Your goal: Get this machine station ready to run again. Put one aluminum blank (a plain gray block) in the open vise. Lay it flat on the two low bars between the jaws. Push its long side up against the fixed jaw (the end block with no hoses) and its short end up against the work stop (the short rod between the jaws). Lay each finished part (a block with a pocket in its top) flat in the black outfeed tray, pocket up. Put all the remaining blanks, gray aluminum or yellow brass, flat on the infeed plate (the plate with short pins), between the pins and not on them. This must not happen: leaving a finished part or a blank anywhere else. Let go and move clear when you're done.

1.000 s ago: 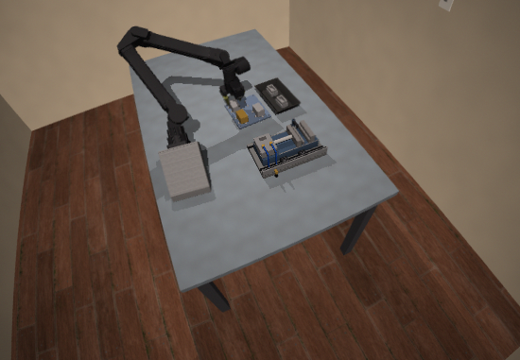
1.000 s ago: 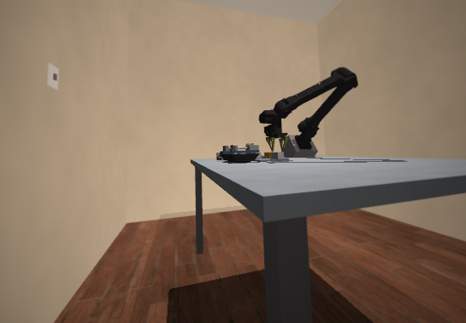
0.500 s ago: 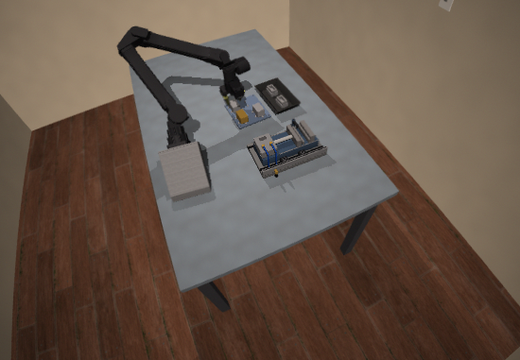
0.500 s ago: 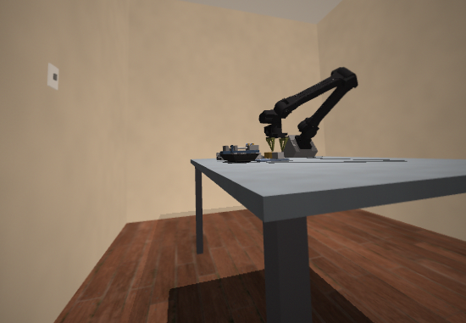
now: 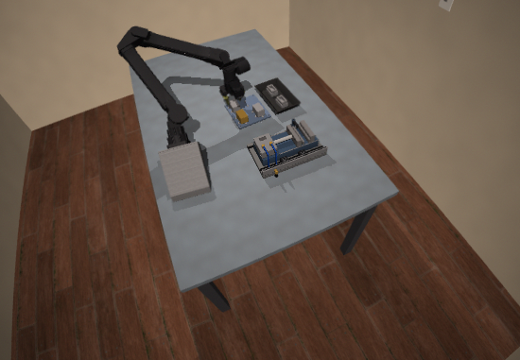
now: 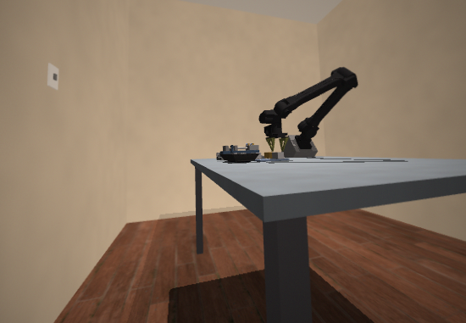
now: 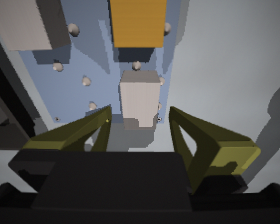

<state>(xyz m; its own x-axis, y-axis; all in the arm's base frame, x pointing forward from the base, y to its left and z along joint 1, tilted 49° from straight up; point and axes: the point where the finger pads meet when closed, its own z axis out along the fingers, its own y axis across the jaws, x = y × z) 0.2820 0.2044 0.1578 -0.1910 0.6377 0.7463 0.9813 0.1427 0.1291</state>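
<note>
My hand is 2 cm short of the yellow brass blank, 9 cm to the left of it and 3 cm above it. Round my hand: blue vise base: 16 cm ahead, 33 cm to the right, 2 cm below.
</note>
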